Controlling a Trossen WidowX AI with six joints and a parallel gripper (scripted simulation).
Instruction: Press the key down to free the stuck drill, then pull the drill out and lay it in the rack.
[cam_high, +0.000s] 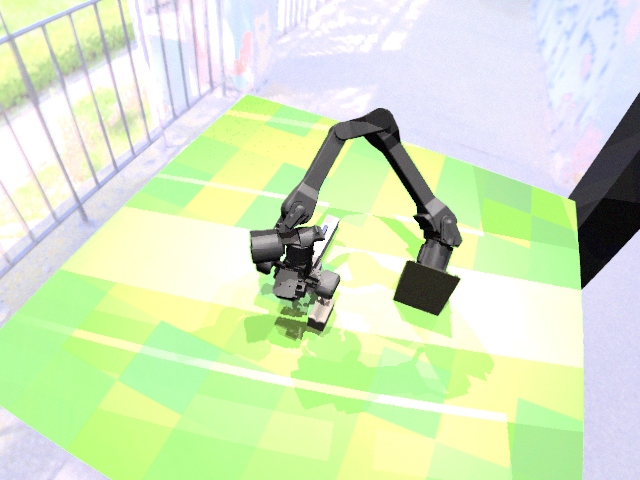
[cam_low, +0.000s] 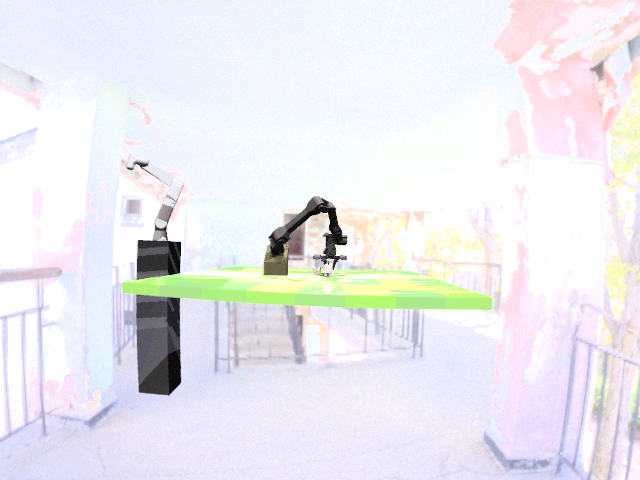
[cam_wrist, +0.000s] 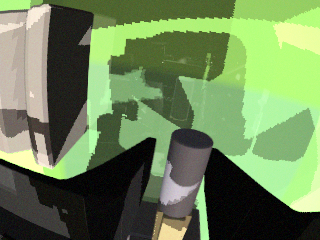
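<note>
Right now my gripper tip is 40 mm to the left of the yellowish drill, 30 mm below it and 10 mm past it. Also, from my gripper tip: dark rack: 70 mm behind, 40 mm to the left, 10 mm above.
</note>
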